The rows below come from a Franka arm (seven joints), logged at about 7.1 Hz.
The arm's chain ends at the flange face. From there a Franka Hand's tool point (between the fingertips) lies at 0.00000 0.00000 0.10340 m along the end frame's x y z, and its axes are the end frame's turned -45 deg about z.
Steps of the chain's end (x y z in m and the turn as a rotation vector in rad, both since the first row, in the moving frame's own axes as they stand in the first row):
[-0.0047, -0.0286, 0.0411, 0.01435, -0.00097, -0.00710]
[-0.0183, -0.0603, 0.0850, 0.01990, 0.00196, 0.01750]
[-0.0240, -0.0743, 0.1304, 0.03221, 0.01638, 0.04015]
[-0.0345, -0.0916, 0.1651, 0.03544, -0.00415, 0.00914]
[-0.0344, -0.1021, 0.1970, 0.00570, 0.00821, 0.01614]
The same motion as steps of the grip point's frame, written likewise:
[0.0179, -0.0247, 0.0411, 0.01083, 0.00946, -0.00710]
[0.0313, -0.0569, 0.0850, 0.01269, 0.01546, 0.01750]
[0.0391, -0.0706, 0.1303, 0.01119, 0.03436, 0.04015]
[0.0427, -0.0920, 0.1650, 0.02799, 0.02213, 0.00914]
[0.0489, -0.0963, 0.1970, -0.00177, 0.00984, 0.01614]

